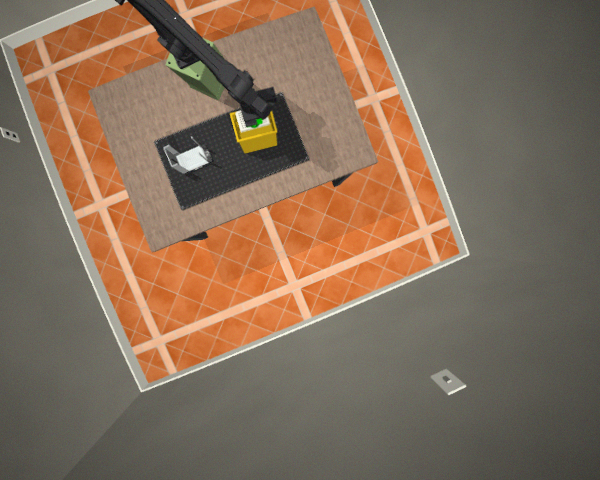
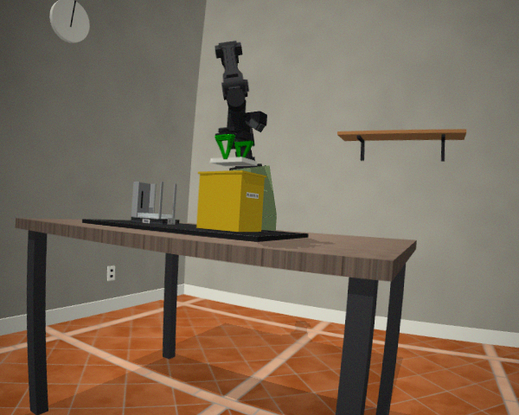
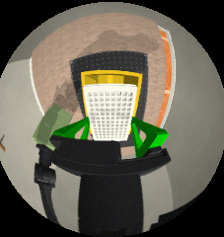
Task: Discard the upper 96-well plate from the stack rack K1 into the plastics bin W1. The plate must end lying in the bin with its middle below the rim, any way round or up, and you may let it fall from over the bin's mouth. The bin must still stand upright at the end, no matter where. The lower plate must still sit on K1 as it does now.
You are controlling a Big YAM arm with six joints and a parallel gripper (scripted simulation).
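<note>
Right now the yellow plastics bin W1 is 140 mm below my hand.
</note>
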